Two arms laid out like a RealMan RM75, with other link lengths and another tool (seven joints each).
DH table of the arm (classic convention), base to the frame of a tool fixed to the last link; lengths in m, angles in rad. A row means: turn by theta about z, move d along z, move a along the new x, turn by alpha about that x. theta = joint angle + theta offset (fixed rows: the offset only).
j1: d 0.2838; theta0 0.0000; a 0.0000; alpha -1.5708
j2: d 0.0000; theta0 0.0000; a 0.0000; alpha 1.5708
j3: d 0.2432; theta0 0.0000; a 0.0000; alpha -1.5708
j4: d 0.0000; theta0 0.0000; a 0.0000; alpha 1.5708
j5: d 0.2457; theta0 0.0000; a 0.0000; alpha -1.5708
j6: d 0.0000; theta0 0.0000; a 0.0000; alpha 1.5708
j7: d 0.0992; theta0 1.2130; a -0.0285; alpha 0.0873
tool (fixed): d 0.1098; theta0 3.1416; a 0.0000; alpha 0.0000
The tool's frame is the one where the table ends.
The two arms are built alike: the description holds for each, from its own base.
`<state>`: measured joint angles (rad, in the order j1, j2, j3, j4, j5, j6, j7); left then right.
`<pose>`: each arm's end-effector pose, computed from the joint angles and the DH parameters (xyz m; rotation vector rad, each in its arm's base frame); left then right.
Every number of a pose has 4 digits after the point. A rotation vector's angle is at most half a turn.
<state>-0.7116 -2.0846 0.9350 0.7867 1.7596 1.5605 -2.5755 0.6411 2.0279 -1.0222 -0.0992 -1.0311 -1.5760 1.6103</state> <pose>-0.1329 0.4208 -0.0168 -0.0869 2.5390 0.3297 0.2103 0.4159 -0.0141 -1.9576 -0.8328 0.6484</pose>
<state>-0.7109 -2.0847 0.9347 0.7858 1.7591 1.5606 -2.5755 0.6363 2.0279 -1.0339 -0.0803 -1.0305 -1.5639 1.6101</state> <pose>-0.1332 0.4206 -0.0169 -0.0890 2.5382 0.3296 0.2175 0.4121 -0.0204 -1.9864 -0.8099 0.6356</pose>
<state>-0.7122 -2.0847 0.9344 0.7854 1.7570 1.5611 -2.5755 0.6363 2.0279 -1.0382 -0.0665 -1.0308 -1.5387 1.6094</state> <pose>-0.1324 0.4208 -0.0167 -0.0878 2.5358 0.3289 0.2241 0.4120 -0.0254 -2.0113 -0.7869 0.6102</pose>
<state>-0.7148 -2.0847 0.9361 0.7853 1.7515 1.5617 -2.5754 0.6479 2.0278 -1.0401 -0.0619 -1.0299 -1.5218 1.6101</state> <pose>-0.1302 0.4210 -0.0165 -0.0836 2.5313 0.3266 0.2231 0.4154 -0.0276 -2.0203 -0.7860 0.6001</pose>
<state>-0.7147 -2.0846 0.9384 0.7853 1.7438 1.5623 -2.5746 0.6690 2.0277 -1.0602 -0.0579 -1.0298 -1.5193 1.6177</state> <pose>-0.1288 0.4210 -0.0162 -0.0816 2.5251 0.3255 0.2153 0.4170 -0.0321 -2.0373 -0.8098 0.6160</pose>
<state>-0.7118 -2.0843 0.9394 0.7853 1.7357 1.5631 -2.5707 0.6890 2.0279 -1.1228 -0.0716 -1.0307 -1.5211 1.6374</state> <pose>-0.1285 0.4208 -0.0155 -0.0796 2.5180 0.3281 0.2038 0.4144 -0.0412 -2.0794 -0.8716 0.6457</pose>
